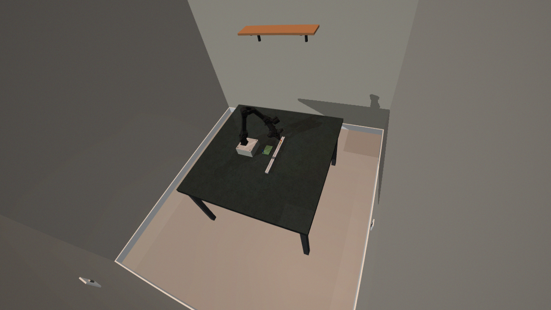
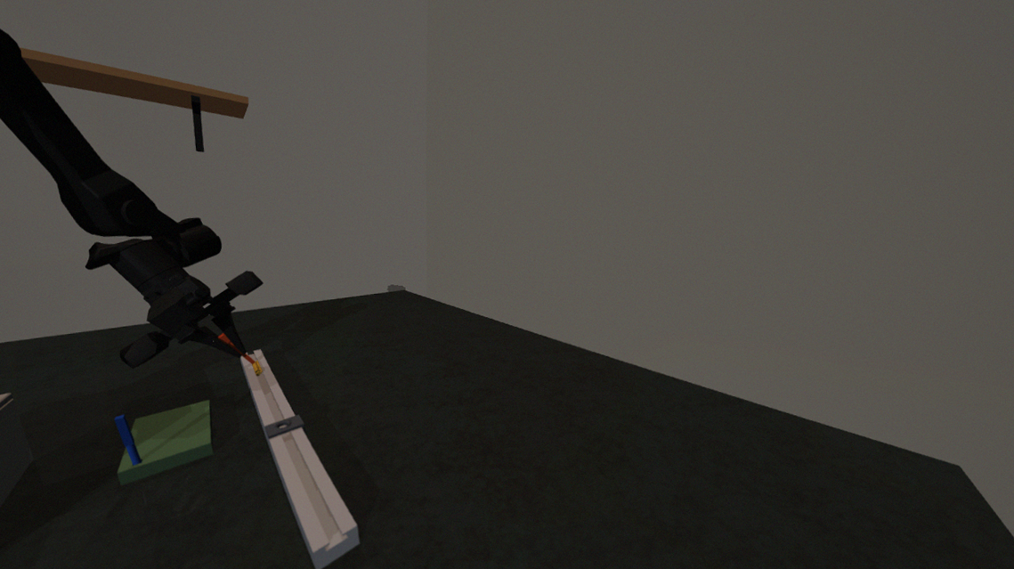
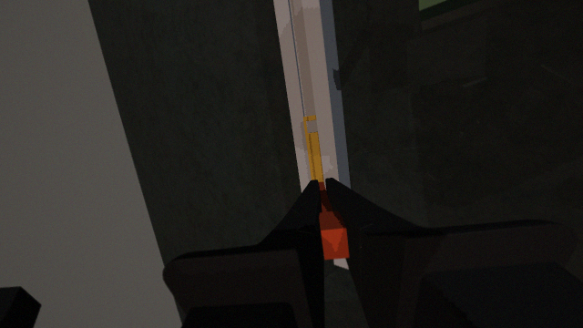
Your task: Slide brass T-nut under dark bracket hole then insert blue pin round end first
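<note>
Right now my gripper tip is 2 cm to the left of the brass T-nut. Also, from my gripper tip: aluminum rail 2 cm ahead, 19 cm to the right, 2 cm below; green tray 10 cm behind, 15 cm to the right, 3 cm below; blue pin 11 cm behind, 18 cm to the right, 1 cm below.
</note>
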